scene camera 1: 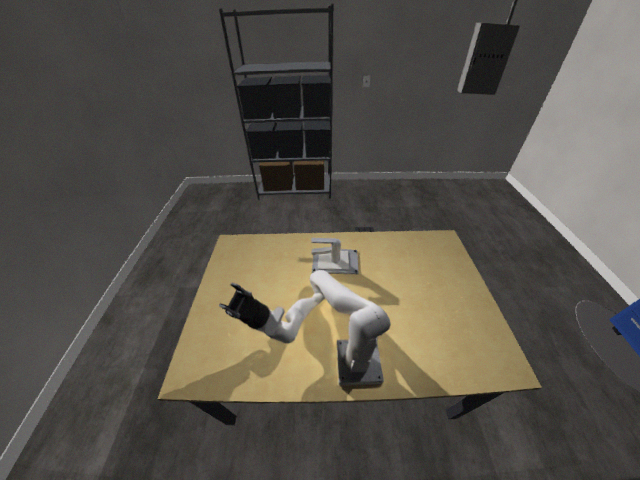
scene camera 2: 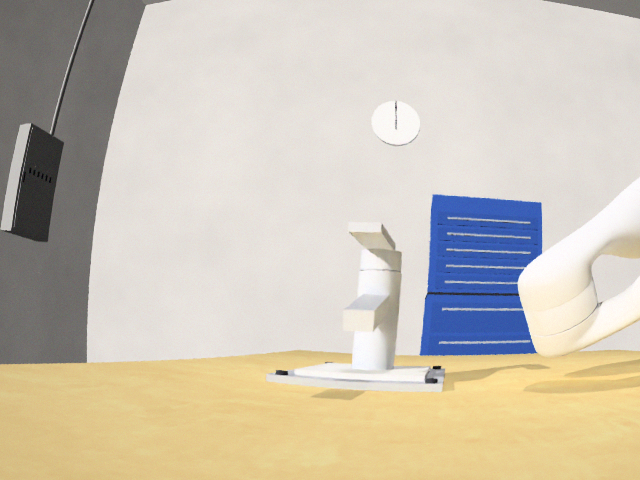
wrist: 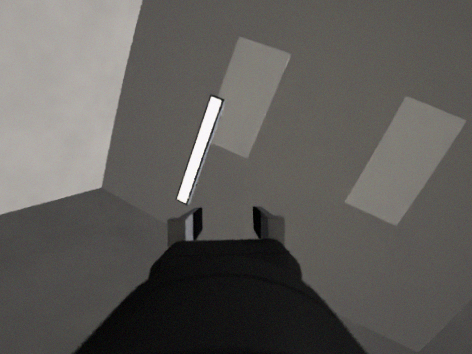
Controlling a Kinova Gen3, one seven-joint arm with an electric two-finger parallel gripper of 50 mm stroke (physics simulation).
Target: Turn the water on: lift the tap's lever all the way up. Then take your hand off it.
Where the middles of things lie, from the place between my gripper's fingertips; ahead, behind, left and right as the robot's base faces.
Labels:
The lever [scene camera 2: 379,254] is 53 cm ahead of my hand, 36 cm below it and 28 cm to the right of it. Also, from my hand: grey base plate [scene camera 2: 434,381]: 53 cm ahead, 49 cm below, 33 cm to the right.

